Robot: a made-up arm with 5 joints.
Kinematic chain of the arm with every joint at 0, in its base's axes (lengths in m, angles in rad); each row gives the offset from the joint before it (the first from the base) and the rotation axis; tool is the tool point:
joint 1: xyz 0 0 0.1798 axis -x
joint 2: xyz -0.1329 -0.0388 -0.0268 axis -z
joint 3: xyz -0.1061 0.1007 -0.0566 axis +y
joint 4: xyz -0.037 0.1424 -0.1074 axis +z
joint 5: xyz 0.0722 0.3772 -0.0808 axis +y
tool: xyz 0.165 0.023 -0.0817
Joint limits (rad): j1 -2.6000..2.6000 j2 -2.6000..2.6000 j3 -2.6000..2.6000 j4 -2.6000..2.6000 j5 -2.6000..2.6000
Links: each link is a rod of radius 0.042 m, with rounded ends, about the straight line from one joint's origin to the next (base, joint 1, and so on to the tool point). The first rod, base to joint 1, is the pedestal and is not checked.
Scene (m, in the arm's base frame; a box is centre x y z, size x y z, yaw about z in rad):
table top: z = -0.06
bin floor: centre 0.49 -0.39 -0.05 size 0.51 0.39 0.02 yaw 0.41
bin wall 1: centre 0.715 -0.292 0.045 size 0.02 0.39 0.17 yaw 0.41
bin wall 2: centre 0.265 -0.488 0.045 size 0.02 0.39 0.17 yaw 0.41
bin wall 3: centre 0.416 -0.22 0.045 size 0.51 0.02 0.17 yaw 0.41
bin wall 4: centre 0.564 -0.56 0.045 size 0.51 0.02 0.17 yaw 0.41
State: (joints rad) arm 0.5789 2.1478 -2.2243 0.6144 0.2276
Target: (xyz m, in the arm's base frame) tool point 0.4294 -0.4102 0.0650
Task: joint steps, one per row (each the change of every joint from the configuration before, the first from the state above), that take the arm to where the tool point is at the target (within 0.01 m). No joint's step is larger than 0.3 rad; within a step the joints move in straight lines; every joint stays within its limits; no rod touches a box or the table.
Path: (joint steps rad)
1: 0.1731 0.0904 0.2494 0.0081 0.2004
2: 0.1732 0.0905 0.2494 0.0081 0.2004
3: 0.1731 0.0904 0.2494 0.0081 0.2004
4: 0.1732 0.0905 0.2494 0.0081 0.2004
5: 0.1731 0.0904 0.2494 0.0082 0.2004
6: -0.0056 0.0000 0.2309 0.2111 0.1710
7: -0.0057 0.0000 0.2309 0.2112 0.1710
8: -0.0057 0.0000 0.2310 0.2112 0.1710
9: -0.0057 0.0000 0.2309 0.2112 0.1710

